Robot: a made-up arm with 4 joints. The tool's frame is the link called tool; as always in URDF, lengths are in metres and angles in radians. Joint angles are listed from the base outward. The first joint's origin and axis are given. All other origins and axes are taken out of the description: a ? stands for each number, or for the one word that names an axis. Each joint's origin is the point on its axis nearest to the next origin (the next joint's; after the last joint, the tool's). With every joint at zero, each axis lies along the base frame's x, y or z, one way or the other. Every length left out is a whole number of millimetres.
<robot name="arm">
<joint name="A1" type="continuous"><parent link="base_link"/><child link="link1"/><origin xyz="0 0 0.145" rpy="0 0 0"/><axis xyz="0 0 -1"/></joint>
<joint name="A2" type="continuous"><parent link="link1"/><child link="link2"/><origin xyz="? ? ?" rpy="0 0 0"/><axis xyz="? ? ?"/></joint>
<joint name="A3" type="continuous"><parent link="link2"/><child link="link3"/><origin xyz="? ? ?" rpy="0 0 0"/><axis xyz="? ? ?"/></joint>
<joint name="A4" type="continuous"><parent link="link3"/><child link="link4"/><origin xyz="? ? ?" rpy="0 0 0"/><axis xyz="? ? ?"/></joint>
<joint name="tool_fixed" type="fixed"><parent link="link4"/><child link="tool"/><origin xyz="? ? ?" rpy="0 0 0"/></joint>
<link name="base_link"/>
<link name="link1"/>
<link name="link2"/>
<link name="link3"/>
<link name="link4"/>
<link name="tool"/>
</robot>
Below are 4 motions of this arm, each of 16 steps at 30 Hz.
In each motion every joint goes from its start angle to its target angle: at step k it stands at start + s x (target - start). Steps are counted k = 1, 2, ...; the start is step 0. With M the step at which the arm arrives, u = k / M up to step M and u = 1 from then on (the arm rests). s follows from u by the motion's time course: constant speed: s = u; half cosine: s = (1 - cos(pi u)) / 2; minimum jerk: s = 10 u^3 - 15 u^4 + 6 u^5.
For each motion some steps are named. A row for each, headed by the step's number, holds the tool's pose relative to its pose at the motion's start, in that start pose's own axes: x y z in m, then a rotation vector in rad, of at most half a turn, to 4 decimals.
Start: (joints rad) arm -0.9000 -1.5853 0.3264 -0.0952
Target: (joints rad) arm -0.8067 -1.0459 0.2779 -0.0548
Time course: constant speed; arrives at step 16
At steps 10, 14, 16:
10: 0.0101 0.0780 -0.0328 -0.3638 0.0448 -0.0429
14: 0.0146 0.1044 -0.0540 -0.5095 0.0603 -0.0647
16: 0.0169 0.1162 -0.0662 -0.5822 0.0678 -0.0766

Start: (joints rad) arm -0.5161 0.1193 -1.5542 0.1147
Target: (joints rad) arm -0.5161 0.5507 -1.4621 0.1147
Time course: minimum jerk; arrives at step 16
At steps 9, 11, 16:
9: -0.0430 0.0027 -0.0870 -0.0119 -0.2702 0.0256
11: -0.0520 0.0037 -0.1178 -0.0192 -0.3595 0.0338
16: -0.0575 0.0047 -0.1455 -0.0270 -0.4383 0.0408

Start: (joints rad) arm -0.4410 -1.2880 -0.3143 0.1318
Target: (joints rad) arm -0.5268 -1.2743 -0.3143 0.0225
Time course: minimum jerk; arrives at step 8
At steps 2, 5, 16:
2: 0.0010 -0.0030 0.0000 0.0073 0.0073 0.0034
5: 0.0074 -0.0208 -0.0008 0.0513 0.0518 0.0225
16: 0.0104 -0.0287 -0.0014 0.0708 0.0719 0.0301

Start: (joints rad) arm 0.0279 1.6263 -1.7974 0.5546
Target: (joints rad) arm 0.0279 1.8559 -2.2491 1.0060
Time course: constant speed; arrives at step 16
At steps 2, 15, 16:
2: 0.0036 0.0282 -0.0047 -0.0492 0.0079 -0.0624
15: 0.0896 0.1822 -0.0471 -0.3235 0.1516 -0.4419
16: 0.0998 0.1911 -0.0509 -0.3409 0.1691 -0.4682

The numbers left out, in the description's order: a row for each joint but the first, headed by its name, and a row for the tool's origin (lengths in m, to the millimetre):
A2: xyz 0.154 0.017 0, axis -1 0 0
A3: xyz 0 0.162 -0.112, axis 0 0 1
A4: xyz -0.142 -0.08 0, axis -1 0 0
tool: xyz 0 0.025 0.326

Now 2 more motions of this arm.
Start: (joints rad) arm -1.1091 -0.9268 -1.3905 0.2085
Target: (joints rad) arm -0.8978 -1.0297 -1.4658 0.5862
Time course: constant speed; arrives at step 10
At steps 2, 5, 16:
2: 0.0090 0.0242 0.0093 -0.0384 0.0238 -0.0354
5: 0.0255 0.0584 0.0228 -0.0954 0.0647 -0.0834
16: 0.0598 0.1095 0.0438 -0.1880 0.1454 -0.1484

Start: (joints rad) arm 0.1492 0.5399 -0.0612 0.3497
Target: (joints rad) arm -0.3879 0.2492 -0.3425 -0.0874
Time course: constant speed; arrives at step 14
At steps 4, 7, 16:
4: -0.0406 -0.0549 0.0118 0.2146 -0.0775 0.0341
7: -0.0678 -0.0984 0.0096 0.3770 -0.1223 0.0732
16: -0.1113 -0.1986 -0.0283 0.7513 -0.1757 0.2022

